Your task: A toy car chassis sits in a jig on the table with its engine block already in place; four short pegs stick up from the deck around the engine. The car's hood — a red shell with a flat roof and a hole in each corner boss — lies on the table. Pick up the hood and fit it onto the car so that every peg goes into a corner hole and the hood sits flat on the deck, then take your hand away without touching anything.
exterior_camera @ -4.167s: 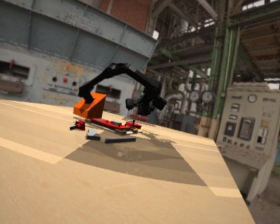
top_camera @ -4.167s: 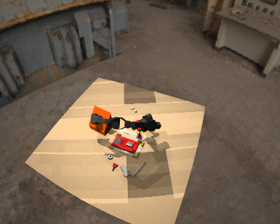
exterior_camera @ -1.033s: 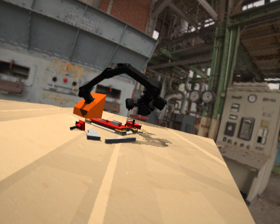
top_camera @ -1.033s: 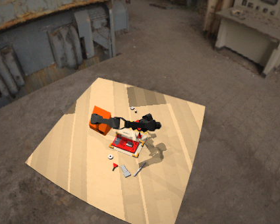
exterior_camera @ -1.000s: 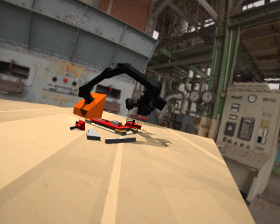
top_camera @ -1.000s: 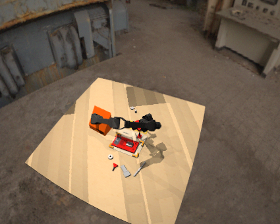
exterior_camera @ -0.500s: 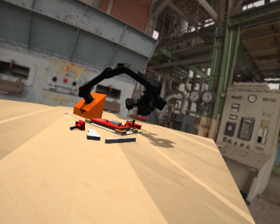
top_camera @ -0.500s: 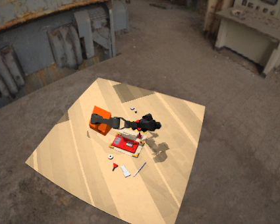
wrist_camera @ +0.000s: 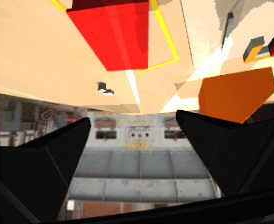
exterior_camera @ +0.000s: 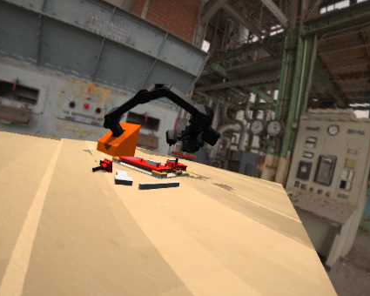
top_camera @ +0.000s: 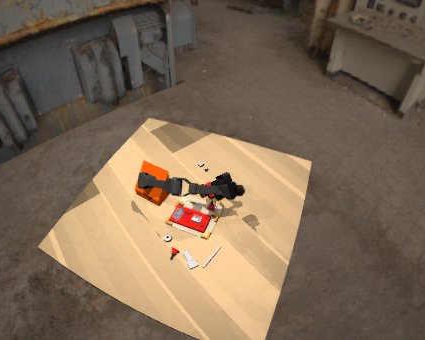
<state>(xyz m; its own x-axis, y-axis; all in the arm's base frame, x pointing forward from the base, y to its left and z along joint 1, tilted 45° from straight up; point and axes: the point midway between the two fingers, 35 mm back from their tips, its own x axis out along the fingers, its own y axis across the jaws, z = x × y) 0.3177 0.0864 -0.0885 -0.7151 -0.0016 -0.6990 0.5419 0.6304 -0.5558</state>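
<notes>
The red hood is 100 mm below my gripper tip and 20 mm to the left of it. Also, from my gripper tip: thin grey rod (350 mm to the right, 190 mm ahead, 100 mm below).
</notes>
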